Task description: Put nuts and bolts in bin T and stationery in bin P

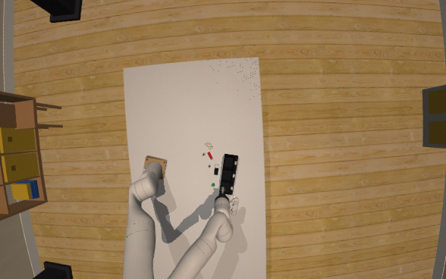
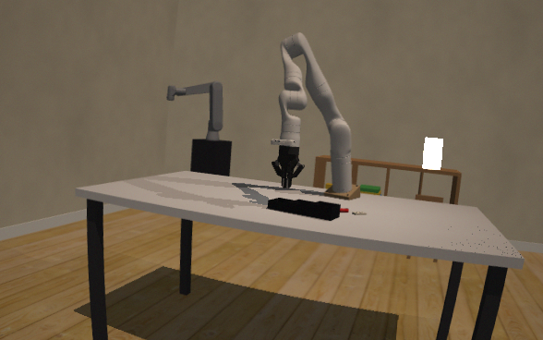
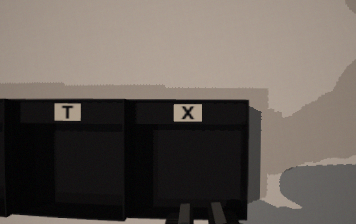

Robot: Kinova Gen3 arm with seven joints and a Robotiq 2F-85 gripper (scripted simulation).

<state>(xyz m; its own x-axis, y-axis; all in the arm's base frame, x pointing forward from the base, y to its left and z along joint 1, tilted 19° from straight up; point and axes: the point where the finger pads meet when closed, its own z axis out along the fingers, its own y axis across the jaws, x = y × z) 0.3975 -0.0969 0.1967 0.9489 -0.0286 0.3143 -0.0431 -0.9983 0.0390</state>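
Right now my hand is 40 mm short of the black double bin, 90 mm to the right of it and 70 mm above it. Round my hand: black eraser: 40 mm behind, 120 mm to the left, 90 mm below; red battery: 80 mm behind, 200 mm to the left, 90 mm below; green die: 60 mm behind, 10 mm to the left, 90 mm below.
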